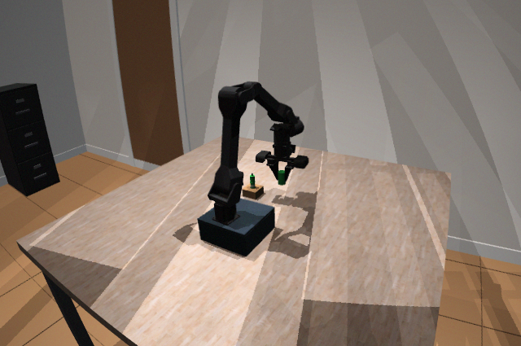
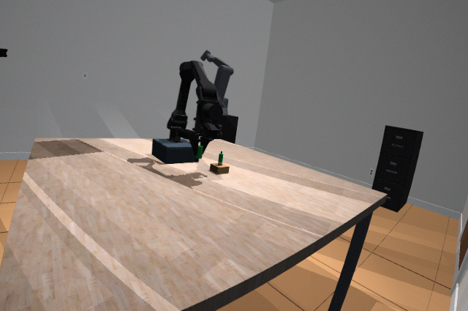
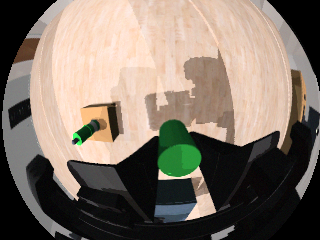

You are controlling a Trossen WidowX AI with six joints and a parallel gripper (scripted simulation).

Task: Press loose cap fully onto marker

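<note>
The holder block is 2 cm behind my gripper tip, 12 cm to the left of it and 7 cm below it. Also, from my gripper tip: green cap (1 cm above).
</note>
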